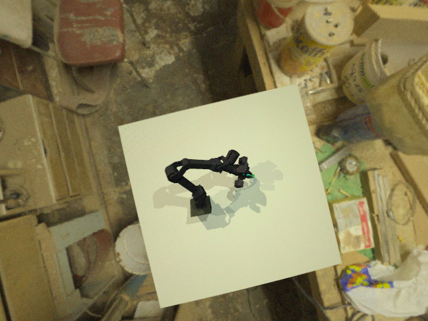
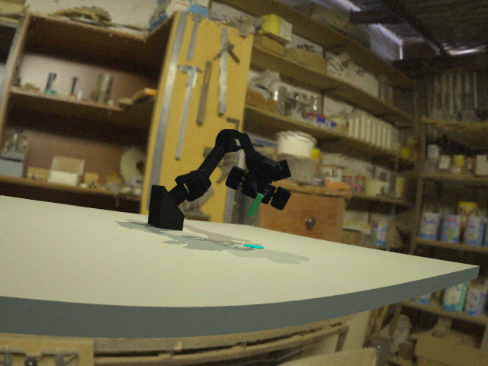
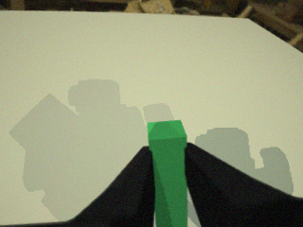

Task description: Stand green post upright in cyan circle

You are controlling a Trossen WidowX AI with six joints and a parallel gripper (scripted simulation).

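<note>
Right now the cyan circle is 2 cm behind my gripper tip, 2 cm to the left of it and 13 cm below it. From my gripper tip the other things lie so: green post: 1 cm behind, 2 cm below.
</note>
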